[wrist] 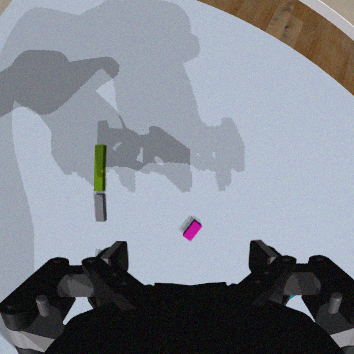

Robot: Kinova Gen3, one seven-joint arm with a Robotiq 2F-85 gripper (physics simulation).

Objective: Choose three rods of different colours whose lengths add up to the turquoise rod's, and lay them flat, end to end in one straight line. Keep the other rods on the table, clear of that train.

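Places are measured from the arm's base along level axes (x ahead, y left, z up), in metres.
Pixels of known places: gripper, fingertip midpoint: (188, 255).
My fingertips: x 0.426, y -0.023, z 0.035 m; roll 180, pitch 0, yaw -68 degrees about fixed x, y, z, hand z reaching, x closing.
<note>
For each thing: its middle in the pictures, then the offset to it from my fingertips. "spot": a spot on its surface instead. Level surfaces: height alone.
- green rod at the middle of its body: (99, 167) dx +0.022, dy +0.111, dz -0.088 m
- grey rod at the middle of its body: (100, 206) dx -0.019, dy +0.096, dz -0.088 m
- short magenta rod at the middle of its body: (191, 229) dx -0.003, dy -0.006, dz -0.088 m
- turquoise at the middle of its body: (282, 297) dx -0.052, dy -0.151, dz -0.088 m
- pale round table top at its surface level: dz -0.093 m
- small light grey patch at a spot on its surface: (99, 251) spot: dx -0.073, dy +0.082, dz -0.093 m
A green rod (100, 168) lies flat, left of centre in the wrist view. A grey rod (100, 207) lies end to end with it, in nearly the same line, with at most a very narrow gap at the joint. A short magenta rod (192, 230) lies apart to the right, turned at an angle, with a shadow beside it. My gripper (188, 255) is open and empty, and the magenta rod shows just beyond the space between its fingertips. A sliver of turquoise (292, 297) shows through the right finger linkage; most of that thing is hidden.
The pale round table top (295, 150) carries large shadows of the arm and gripper. Its curved edge runs across the upper right, with wooden floor (327, 55) beyond. A small light grey patch (99, 252) shows by the left finger, mostly hidden; I cannot tell what it is.
</note>
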